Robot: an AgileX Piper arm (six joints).
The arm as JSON. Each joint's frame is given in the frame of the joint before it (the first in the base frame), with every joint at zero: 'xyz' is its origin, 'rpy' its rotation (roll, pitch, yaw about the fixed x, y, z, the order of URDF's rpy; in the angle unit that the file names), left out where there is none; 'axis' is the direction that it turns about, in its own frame. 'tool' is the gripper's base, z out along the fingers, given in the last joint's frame.
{
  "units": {
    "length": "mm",
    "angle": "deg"
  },
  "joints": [
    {
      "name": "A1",
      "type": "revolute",
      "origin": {
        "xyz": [
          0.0,
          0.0,
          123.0
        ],
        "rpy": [
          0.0,
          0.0,
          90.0
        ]
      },
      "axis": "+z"
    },
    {
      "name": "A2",
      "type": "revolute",
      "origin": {
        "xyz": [
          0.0,
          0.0,
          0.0
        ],
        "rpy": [
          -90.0,
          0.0,
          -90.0
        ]
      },
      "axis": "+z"
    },
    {
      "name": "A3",
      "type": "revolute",
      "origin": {
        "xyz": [
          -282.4,
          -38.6,
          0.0
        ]
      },
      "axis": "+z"
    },
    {
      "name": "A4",
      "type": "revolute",
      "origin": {
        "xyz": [
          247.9,
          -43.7,
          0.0
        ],
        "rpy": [
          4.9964,
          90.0,
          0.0
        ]
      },
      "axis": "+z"
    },
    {
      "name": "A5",
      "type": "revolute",
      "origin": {
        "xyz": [
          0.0,
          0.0,
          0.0
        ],
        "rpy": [
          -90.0,
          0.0,
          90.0
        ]
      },
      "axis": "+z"
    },
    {
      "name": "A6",
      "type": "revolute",
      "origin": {
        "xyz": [
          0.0,
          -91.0,
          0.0
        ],
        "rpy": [
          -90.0,
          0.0,
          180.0
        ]
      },
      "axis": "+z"
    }
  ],
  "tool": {
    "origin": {
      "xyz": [
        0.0,
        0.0,
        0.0
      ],
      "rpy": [
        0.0,
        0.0,
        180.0
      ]
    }
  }
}
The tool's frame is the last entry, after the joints.
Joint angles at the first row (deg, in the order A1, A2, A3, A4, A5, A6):
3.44 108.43 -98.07 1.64 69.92 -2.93
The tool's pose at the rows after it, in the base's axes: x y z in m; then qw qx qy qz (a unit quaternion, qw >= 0):
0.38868, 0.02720, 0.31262, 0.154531, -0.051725, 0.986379, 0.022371
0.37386, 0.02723, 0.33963, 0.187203, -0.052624, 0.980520, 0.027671
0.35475, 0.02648, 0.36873, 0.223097, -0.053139, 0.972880, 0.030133
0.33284, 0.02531, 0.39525, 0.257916, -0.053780, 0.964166, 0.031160
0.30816, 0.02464, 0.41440, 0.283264, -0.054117, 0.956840, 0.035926
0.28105, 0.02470, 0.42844, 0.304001, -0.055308, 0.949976, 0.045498
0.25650, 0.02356, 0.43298, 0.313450, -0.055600, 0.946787, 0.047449
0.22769, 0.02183, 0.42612, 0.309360, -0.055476, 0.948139, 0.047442
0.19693, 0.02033, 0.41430, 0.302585, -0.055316, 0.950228, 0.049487
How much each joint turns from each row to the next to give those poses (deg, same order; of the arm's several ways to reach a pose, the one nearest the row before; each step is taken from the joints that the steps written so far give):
0.00 -3.42 0.00 0.91 0.34 -0.12
0.00 -4.06 0.00 0.61 0.26 -0.14
0.00 -4.59 -0.01 0.26 0.39 0.00
0.00 -4.74 0.37 0.09 0.26 0.00
0.00 -4.95 1.69 0.54 0.24 0.00
0.00 -5.27 2.63 1.12 0.14 -0.10
0.00 -4.84 3.65 0.22 0.04 0.00
0.00 -5.91 6.41 0.00 0.00 0.00
0.00 -6.44 7.16 0.24 0.09 0.00

